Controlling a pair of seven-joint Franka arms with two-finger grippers.
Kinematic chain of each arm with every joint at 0, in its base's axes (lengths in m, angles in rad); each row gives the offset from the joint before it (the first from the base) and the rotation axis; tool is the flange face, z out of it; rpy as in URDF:
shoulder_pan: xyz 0 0 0.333 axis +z
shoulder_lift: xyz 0 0 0 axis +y
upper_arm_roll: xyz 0 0 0.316 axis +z
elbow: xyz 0.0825 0 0 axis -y
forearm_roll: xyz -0.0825 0 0.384 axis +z
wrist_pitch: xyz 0 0 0 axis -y
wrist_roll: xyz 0.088 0 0 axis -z
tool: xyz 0 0 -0.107 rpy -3.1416 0 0
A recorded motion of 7 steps. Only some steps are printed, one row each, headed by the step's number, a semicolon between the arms.
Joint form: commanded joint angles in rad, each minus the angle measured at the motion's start. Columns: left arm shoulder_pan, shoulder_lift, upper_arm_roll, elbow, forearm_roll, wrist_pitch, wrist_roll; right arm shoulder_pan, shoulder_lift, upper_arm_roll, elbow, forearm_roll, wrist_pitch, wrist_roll.
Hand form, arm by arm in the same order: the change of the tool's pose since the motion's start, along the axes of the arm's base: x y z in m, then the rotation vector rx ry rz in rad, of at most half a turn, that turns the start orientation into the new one. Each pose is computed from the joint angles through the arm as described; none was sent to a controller.
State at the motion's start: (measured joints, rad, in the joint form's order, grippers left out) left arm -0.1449 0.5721 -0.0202 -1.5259 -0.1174 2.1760 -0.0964; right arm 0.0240 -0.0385 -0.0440 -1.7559 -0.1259 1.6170 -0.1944
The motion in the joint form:
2: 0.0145 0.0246 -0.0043 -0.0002 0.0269 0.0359 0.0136; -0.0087 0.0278 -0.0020 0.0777 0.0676 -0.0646 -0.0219
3: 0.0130 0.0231 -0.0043 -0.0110 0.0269 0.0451 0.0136; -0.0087 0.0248 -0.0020 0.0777 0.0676 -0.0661 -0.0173
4: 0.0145 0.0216 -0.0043 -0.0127 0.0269 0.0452 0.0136; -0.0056 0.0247 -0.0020 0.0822 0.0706 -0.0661 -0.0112
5: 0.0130 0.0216 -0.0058 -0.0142 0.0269 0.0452 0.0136; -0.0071 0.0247 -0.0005 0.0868 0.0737 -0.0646 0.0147
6: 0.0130 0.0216 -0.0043 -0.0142 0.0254 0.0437 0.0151; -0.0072 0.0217 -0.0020 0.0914 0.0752 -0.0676 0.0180
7: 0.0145 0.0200 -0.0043 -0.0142 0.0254 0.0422 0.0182; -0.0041 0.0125 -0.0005 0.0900 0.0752 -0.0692 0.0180
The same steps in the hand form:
2: 0.0047 0.0086 -0.0142 0.0211 -0.0159 -0.0128; 0.0052 0.0009 0.0157 0.0679 0.0147 -0.0031
3: 0.0030 0.0078 -0.0173 0.0216 -0.0158 -0.0136; 0.0043 0.0009 0.0173 0.0675 0.0128 -0.0077
4: 0.0028 0.0089 -0.0170 0.0217 -0.0157 -0.0121; 0.0046 0.0029 0.0194 0.0697 0.0077 -0.0108
5: 0.0022 0.0070 -0.0177 0.0210 -0.0141 -0.0149; 0.0051 0.0032 0.0216 0.0699 -0.0007 -0.0364
6: 0.0021 0.0079 -0.0179 0.0209 -0.0127 -0.0145; 0.0043 0.0025 0.0252 0.0712 -0.0056 -0.0414
7: 0.0022 0.0089 -0.0169 0.0210 -0.0131 -0.0162; 0.0017 0.0049 0.0294 0.0716 -0.0117 -0.0366

